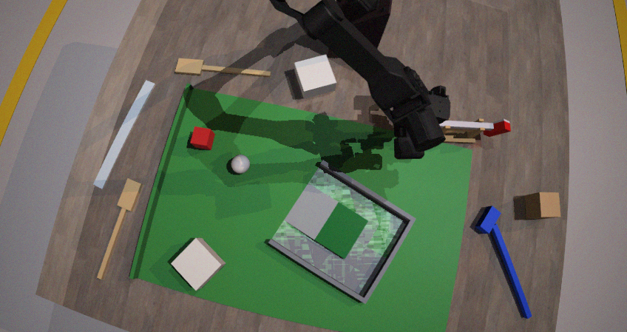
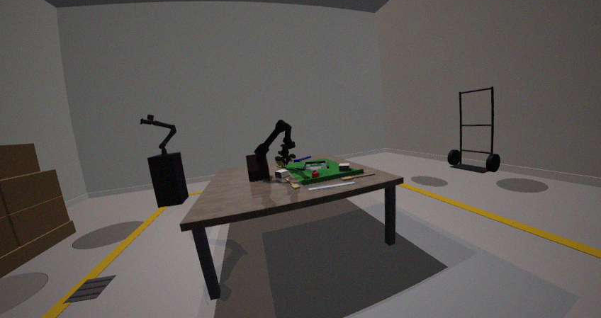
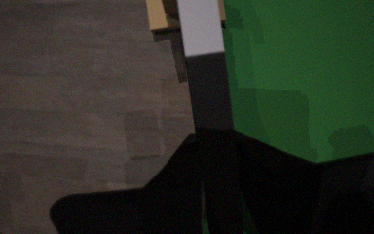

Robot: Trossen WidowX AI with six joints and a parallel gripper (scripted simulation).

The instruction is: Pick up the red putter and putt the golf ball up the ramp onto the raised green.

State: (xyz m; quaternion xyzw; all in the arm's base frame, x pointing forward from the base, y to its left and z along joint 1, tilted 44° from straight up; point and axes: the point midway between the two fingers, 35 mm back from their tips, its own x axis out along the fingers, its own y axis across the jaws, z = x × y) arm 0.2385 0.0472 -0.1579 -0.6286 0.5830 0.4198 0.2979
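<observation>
My gripper tip is 11 cm to the right of the red putter, 3 cm below it and 3 cm past it. The rest, counted from my gripper tip: green mat (24 cm ahead, 18 cm to the right, 3 cm below); wooden stand (13 cm to the left, 3 cm behind); white golf ball (36 cm to the right, 17 cm ahead, 1 cm below).
</observation>
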